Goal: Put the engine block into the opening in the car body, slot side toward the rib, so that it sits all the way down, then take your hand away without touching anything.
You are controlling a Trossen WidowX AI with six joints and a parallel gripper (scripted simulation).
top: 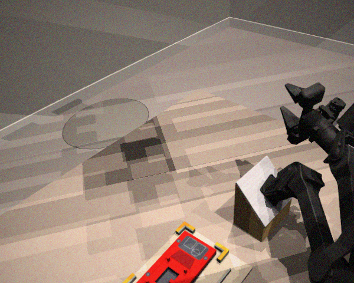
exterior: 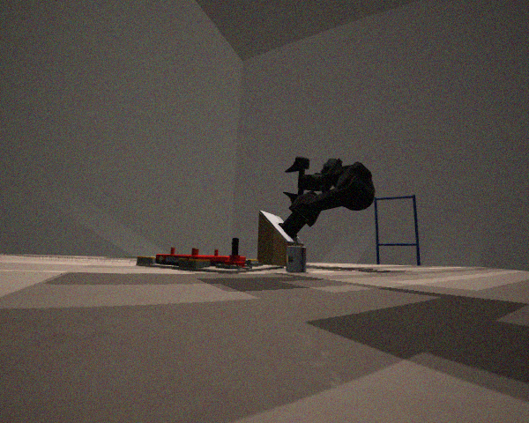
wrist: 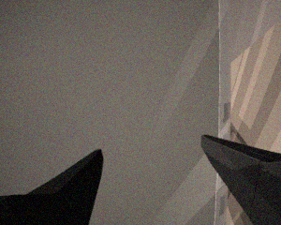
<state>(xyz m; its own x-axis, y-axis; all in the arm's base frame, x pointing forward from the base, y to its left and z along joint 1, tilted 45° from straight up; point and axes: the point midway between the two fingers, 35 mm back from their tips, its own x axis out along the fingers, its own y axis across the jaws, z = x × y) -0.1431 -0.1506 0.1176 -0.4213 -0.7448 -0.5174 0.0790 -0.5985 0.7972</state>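
Now: the engine block 43 cm ahead of my gripper tip, 30 cm below it and 16 cm to the left of it.
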